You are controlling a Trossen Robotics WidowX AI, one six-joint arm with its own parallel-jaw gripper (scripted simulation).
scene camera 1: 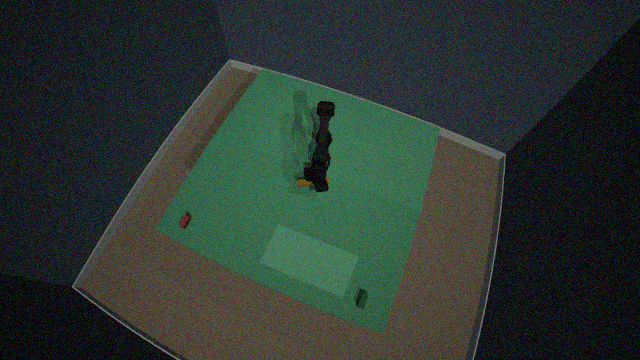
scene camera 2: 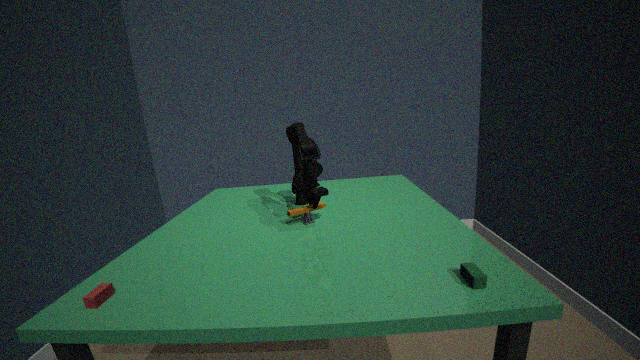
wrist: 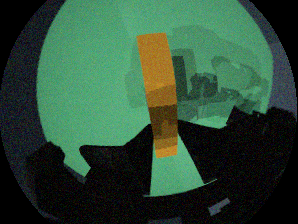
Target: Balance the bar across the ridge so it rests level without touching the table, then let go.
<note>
The pictures show: my gripper and an orange bar.
</note>
